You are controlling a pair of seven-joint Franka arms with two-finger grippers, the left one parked.
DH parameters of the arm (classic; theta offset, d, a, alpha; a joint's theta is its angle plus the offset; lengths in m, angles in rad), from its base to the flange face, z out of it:
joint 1: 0 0.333 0 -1.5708
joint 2: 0 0 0 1.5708
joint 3: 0 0.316 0.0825 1.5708
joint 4: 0 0 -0.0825 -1.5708
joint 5: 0 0.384 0 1.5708
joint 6: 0 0 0.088 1.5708
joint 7: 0 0.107 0 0
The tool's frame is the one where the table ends.
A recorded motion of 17 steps. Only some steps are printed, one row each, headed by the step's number.
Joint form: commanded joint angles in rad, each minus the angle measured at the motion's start. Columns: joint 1, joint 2, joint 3, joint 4, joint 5, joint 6, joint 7.
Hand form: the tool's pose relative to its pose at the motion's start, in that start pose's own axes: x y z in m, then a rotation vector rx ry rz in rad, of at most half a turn. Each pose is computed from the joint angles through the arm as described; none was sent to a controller.
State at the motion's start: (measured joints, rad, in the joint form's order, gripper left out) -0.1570 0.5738 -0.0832 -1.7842 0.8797 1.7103 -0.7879
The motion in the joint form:
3: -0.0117 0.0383 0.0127 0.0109 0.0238 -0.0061 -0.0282
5: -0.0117 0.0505 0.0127 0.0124 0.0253 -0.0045 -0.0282
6: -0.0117 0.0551 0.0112 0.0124 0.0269 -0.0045 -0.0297
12: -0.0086 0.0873 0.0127 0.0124 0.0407 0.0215 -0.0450
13: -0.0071 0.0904 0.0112 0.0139 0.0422 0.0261 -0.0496
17: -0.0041 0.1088 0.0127 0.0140 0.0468 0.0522 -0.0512
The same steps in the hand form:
3: 0.0019 0.0133 0.0118 0.0355 -0.0013 -0.0054
5: 0.0016 0.0187 0.0160 0.0387 -0.0051 0.0030
6: 0.0011 0.0213 0.0171 0.0406 -0.0056 0.0062
12: 0.0018 0.0361 0.0296 0.0412 0.0009 0.0156
13: 0.0023 0.0375 0.0300 0.0383 0.0039 0.0126
17: 0.0032 0.0465 0.0371 0.0278 0.0109 0.0237

